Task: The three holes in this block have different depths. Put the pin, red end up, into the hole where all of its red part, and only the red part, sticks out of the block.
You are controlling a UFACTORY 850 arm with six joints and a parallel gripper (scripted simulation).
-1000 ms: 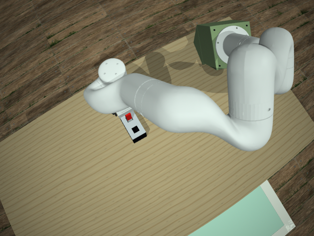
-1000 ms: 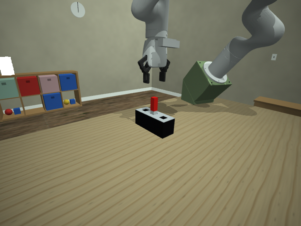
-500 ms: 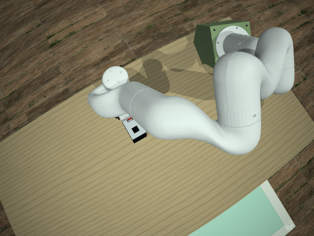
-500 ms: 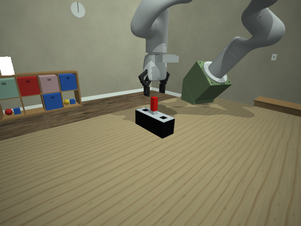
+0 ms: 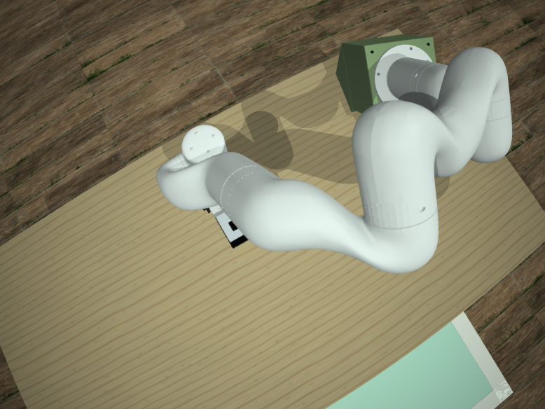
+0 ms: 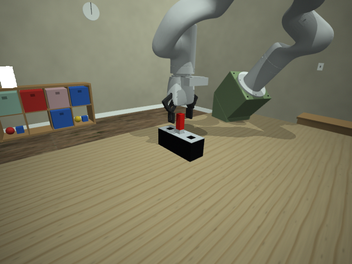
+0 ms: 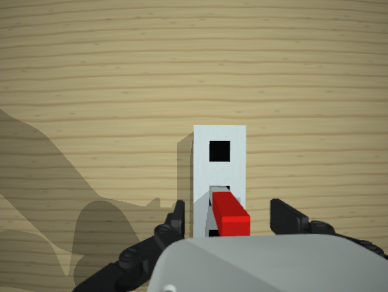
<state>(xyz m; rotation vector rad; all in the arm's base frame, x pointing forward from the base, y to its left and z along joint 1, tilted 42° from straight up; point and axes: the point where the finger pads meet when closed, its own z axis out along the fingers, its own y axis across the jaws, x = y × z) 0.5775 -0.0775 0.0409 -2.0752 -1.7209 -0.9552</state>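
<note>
The block is 90 mm below my hand. Round my hand: pin (10 mm below).
</note>
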